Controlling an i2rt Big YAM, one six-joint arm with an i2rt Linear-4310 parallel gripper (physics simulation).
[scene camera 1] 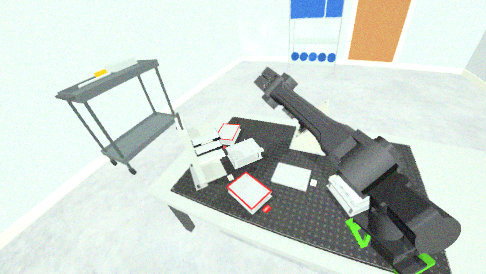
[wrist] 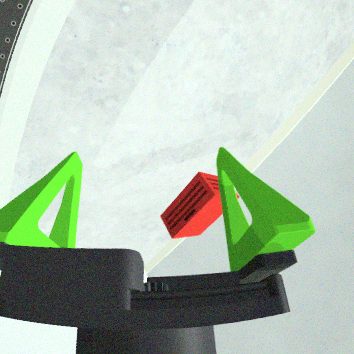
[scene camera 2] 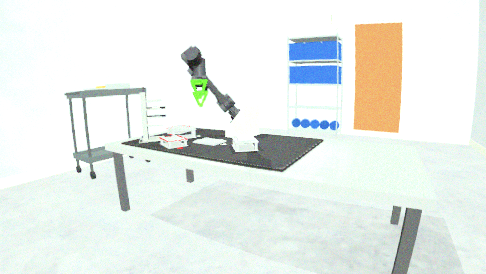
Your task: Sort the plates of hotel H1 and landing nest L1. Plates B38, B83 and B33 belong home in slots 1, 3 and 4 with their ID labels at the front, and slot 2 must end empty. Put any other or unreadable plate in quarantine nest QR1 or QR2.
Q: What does the gripper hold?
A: Nothing.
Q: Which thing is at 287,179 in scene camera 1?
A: A flat nest.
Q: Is the gripper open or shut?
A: Open.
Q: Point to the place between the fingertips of the gripper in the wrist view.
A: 147,154
